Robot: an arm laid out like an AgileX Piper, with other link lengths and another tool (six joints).
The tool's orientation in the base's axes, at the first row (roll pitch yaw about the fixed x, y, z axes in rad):
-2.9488 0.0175 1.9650
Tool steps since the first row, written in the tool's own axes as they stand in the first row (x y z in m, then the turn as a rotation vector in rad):
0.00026 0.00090 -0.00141 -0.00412 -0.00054 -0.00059
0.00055 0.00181 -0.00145 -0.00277 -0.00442 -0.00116
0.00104 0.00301 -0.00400 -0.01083 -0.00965 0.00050
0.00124 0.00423 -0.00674 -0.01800 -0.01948 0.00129
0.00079 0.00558 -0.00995 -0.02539 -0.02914 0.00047
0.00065 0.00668 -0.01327 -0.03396 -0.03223 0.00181
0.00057 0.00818 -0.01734 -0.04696 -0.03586 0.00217
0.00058 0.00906 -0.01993 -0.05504 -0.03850 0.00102
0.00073 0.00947 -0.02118 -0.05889 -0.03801 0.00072
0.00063 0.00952 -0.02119 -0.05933 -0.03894 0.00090
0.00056 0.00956 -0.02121 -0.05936 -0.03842 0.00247
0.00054 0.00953 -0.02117 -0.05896 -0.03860 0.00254
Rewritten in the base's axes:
0.00096 0.00070 0.00121 0.00119 -0.00395 0.00075
0.00168 0.00131 0.00107 -0.00275 -0.00411 0.00203
0.00301 0.00244 0.00333 -0.00468 -0.01365 0.00155
0.00451 0.00333 0.00578 -0.01099 -0.02402 0.00278
0.00645 0.00371 0.00868 -0.01677 -0.03438 0.00557
0.00807 0.00428 0.01173 -0.01652 -0.04356 0.00499
0.01016 0.00514 0.01544 -0.01488 -0.05695 0.00556
0.01139 0.00571 0.01781 -0.01398 -0.06530 0.00734
0.01192 0.00611 0.01896 -0.01200 -0.06864 0.00761
0.01201 0.00604 0.01896 -0.01271 -0.06941 0.00761
0.01207 0.00599 0.01897 -0.01249 -0.06938 0.00598
0.01205 0.00595 0.01894 -0.01282 -0.06909 0.00593

